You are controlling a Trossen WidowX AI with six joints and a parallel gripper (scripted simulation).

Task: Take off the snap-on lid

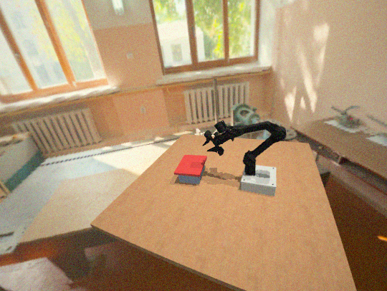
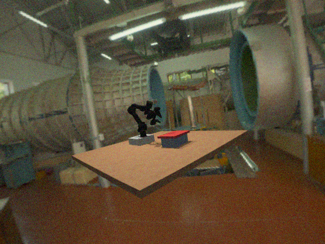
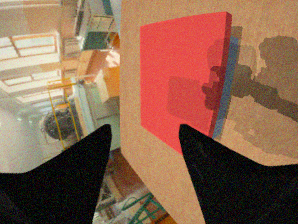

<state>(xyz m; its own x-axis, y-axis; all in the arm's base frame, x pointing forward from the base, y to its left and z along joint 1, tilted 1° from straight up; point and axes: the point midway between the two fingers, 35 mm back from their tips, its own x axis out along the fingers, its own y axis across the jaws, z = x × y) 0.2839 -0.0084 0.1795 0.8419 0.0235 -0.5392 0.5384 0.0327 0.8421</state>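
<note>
Right now the red lid is 13 cm below my gripper tip, 11 cm ahead of it and 2 cm to the left of it. Also, from my gripper tip: storage box: 18 cm below, 11 cm ahead, 2 cm to the left.
</note>
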